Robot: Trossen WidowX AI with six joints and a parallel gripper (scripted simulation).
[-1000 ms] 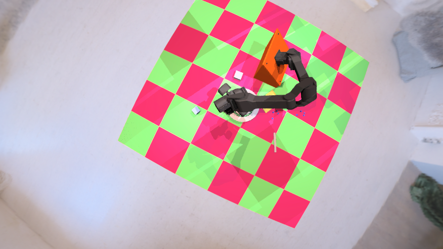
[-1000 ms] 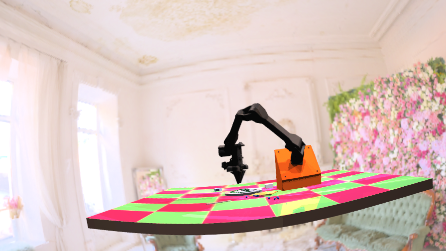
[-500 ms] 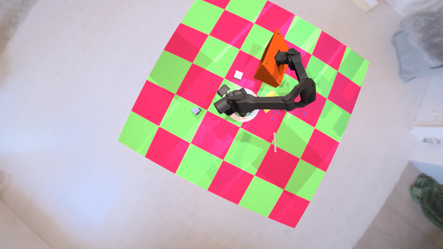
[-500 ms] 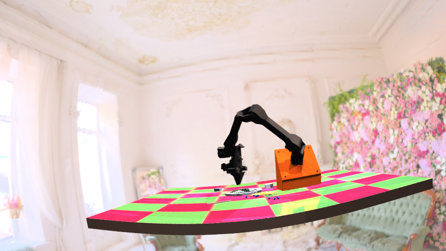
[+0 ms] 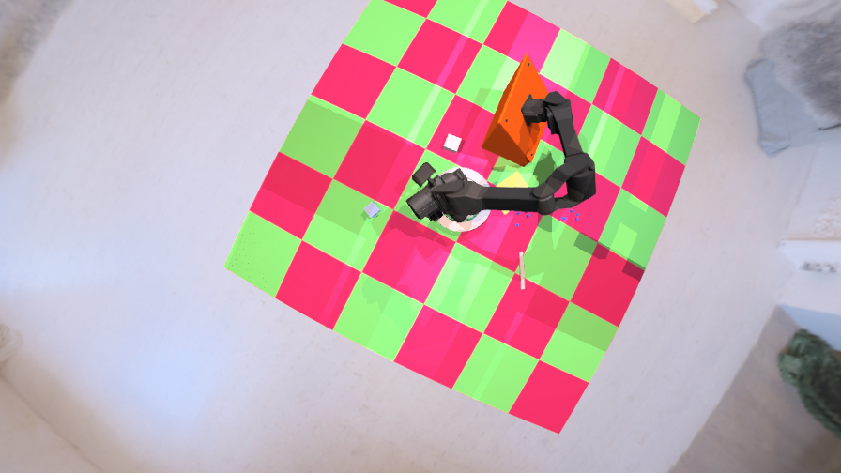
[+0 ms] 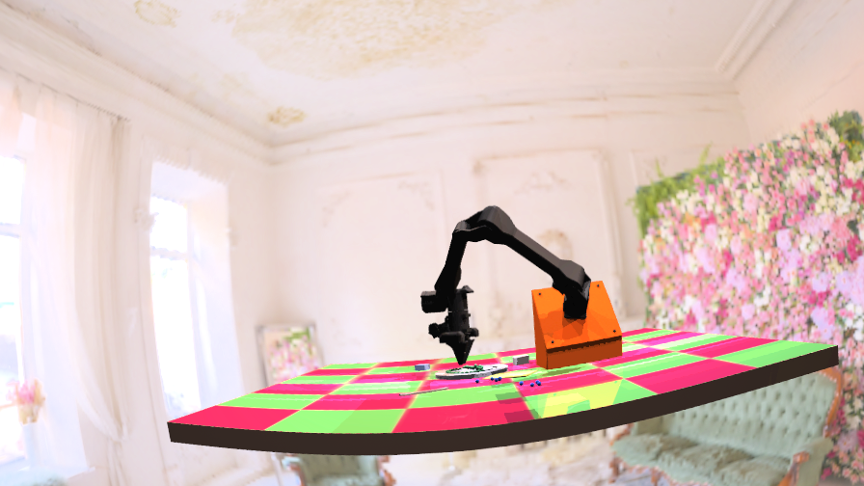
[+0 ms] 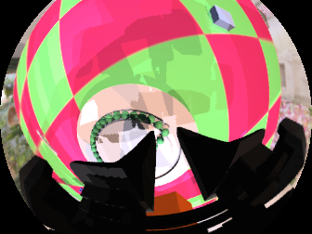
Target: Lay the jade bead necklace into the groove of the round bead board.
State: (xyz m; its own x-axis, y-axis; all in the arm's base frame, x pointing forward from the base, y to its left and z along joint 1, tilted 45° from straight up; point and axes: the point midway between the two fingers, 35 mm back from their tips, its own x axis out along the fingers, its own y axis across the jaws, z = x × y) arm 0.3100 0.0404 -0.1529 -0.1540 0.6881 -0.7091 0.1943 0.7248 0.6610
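My gripper tip is 60 mm to the right of the round bead board, 30 mm past it and 10 mm above it. Round my gripper tip: pale blue cube 160 mm to the right, 140 mm ahead, 20 mm below; white cube 170 mm behind, 60 mm to the right, 10 mm below; yellow patch 180 mm to the left, 140 mm behind, 20 mm below.
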